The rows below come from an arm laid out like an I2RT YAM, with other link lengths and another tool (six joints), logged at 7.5 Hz.
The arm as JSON. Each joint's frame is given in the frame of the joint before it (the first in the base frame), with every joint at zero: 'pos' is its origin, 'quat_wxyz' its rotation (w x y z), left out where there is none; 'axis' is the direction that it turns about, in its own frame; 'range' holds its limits. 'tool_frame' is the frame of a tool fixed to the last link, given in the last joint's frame.
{
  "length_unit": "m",
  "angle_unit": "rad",
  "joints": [
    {
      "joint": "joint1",
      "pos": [
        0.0,
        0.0,
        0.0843
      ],
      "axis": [
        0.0,
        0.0,
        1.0
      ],
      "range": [
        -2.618,
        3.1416
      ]
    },
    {
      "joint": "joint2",
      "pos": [
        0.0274,
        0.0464,
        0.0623
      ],
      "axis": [
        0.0,
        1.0,
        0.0
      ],
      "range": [
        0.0,
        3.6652
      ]
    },
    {
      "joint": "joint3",
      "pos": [
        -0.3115,
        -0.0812,
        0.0
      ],
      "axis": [
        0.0,
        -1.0,
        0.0
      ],
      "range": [
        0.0,
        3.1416
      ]
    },
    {
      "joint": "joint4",
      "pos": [
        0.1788,
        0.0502,
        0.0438
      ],
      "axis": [
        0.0,
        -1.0,
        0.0
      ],
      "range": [
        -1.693,
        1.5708
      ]
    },
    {
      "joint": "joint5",
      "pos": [
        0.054,
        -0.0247,
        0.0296
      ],
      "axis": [
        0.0,
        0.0,
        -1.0
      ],
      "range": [
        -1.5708,
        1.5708
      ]
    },
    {
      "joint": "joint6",
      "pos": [
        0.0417,
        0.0,
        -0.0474
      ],
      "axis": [
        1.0,
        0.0,
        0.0
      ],
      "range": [
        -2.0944,
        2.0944
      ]
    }
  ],
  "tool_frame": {
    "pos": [
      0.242,
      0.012,
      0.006
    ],
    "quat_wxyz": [
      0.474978,
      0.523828,
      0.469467,
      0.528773
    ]
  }
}
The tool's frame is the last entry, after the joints.
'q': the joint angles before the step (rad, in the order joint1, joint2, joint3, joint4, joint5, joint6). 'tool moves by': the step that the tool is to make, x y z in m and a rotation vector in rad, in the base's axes. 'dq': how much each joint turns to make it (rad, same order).
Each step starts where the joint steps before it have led.
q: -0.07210, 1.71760, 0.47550, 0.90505, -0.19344, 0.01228
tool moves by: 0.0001, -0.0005, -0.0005, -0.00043, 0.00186, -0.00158
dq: -0.00013, 0.00026, 0.00137, -0.00295, 0.00155, -0.00005
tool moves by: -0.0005, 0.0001, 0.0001, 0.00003, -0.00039, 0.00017
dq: 0.00006, -0.00134, -0.00218, 0.00123, -0.00012, 0.00002
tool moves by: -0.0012, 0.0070, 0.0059, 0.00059, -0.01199, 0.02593
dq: -0.00012, -0.01240, 0.00418, -0.00614, -0.02509, -0.00730
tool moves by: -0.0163, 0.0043, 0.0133, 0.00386, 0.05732, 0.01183
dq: 0.00037, -0.13347, 0.10231, -0.29419, -0.01064, -0.00438
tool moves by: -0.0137, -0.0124, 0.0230, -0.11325, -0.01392, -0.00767
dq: -0.00170, -0.11721, 0.06940, -0.18547, 0.04770, -0.10360
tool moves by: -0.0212, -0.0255, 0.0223, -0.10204, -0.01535, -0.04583
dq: -0.03022, -0.12569, 0.04658, -0.16150, 0.05174, -0.08836
